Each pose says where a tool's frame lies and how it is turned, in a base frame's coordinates. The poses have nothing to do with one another.
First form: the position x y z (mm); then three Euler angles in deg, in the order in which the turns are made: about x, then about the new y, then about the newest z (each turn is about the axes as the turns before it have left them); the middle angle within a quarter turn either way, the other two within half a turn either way.
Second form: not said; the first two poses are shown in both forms.
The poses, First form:
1: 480 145 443 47.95 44.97 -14.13
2: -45 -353 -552 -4.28 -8.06 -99.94
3: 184 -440 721 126.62 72.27 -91.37
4: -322 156 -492 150.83 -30.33 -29.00
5: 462 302 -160 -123.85 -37.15 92.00
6: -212 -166 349 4.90 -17.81 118.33
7: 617 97 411 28.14 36.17 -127.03
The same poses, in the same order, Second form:
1: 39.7 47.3 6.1 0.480 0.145 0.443
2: 3.9 -9.6 -99.4 -0.045 -0.353 -0.552
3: 41.3 92.0 14.2 0.184 -0.440 0.721
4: 149.7 27.7 -49.8 -0.322 0.156 -0.492
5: -116.1 83.9 87.0 0.462 0.302 -0.160
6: -15.3 -15.9 116.4 -0.212 -0.166 0.349
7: -23.3 47.7 -110.7 0.617 0.097 0.411
